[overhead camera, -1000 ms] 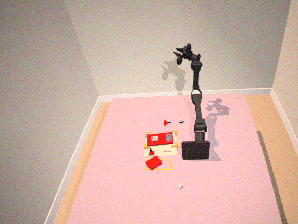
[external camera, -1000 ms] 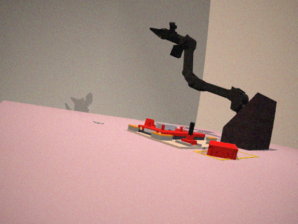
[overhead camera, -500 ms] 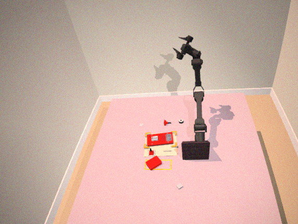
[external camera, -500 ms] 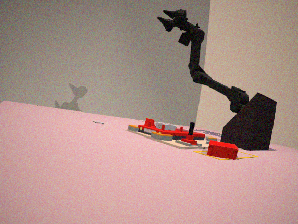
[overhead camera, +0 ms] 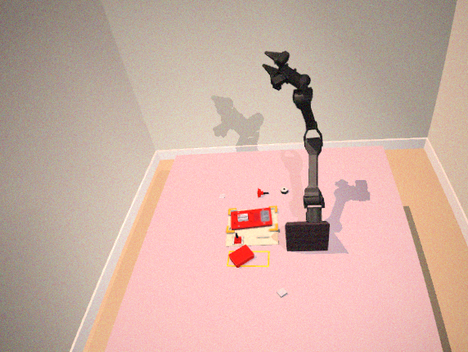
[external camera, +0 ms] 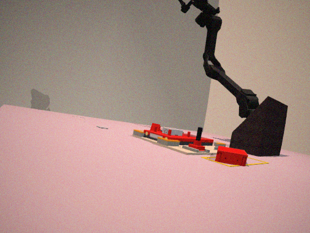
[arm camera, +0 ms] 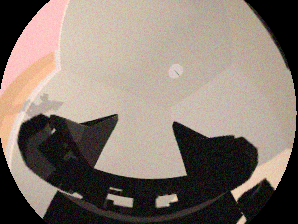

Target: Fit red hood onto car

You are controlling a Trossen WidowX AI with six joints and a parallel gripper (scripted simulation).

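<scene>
Now: the red hood 210 mm ahead of my gripper tip, 490 mm to the left of it and 690 mm below it. Also, from my gripper tip: grey engine block (190 mm ahead, 280 mm to the left, 680 mm below); jig (160 mm ahead, 300 mm to the left, 690 mm below).
</scene>
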